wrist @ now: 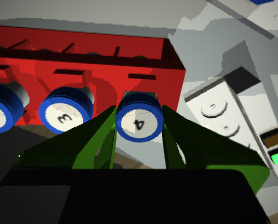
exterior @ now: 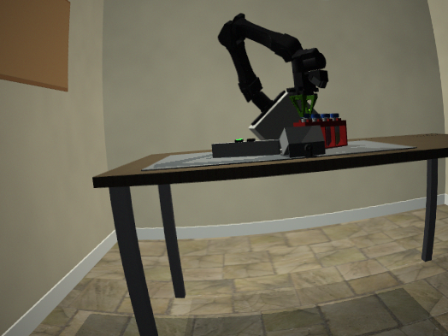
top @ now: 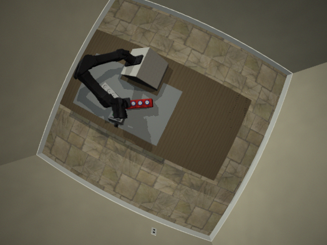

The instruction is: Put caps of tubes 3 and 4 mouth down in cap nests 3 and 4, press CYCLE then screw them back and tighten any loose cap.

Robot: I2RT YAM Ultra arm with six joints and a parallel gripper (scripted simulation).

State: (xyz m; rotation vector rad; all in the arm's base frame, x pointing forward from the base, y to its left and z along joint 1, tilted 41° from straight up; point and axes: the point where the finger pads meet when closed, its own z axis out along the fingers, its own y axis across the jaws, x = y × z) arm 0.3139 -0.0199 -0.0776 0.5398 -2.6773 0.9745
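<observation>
My gripper is now right at the cap 4. From my hand the other things lie so: blue key: 110 mm ahead, 50 mm to the right, 50 mm below; cap 3: 20 mm behind, 50 mm to the left, 10 mm below; cap 2: 40 mm behind, 100 mm to the left, 10 mm below.
</observation>
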